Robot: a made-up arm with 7 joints.
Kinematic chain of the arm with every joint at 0, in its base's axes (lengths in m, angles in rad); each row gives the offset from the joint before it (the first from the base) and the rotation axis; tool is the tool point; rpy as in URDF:
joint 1: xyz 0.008 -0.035 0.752 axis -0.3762 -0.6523 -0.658
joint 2: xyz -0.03 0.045 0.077 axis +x
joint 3: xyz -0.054 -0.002 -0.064 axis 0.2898 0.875 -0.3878
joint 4: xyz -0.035 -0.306 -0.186 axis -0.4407 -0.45 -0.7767
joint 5: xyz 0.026 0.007 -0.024 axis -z
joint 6: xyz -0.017 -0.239 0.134 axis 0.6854 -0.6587 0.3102
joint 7: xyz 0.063 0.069 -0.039 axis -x
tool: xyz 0 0.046 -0.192 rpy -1.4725 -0.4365 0.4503
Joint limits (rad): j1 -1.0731..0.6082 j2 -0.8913..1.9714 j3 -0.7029..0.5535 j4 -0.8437..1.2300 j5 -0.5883..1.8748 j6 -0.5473..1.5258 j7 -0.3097..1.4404
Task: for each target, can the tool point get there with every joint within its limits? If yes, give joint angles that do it. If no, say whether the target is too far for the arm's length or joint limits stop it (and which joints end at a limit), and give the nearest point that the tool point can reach.
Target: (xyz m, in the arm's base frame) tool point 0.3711 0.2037 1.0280
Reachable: no: joint limits stop it (at a limit: joint 1, joint 2, joint 4, joint 5) | nearest point 0.3766 0.1567 0.7991 | short by 0.234 m
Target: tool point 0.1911 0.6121 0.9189
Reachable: no: joint limits stop it (at a limit: joint 2, joint 4, joint 5, joint 6) | nearest point 0.1457 0.5203 0.8455 | short by 0.126 m
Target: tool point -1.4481 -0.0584 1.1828
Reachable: no: too far | nearest point -0.7207 0.0211 0.9853 | short by 0.758 m
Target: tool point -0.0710 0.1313 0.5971
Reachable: yes | joints -0.7608 1.3306 -0.5017 -0.4973 -0.1485 0.8793 -0.0206
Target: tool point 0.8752 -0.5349 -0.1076
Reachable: no: too far | nearest point 0.4524 -0.3438 0.3561 | short by 0.656 m
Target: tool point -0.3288 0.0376 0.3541
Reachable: yes | joints 0.1318 0.7393 0.3717 0.1884 1.5695 0.0738 0.1720
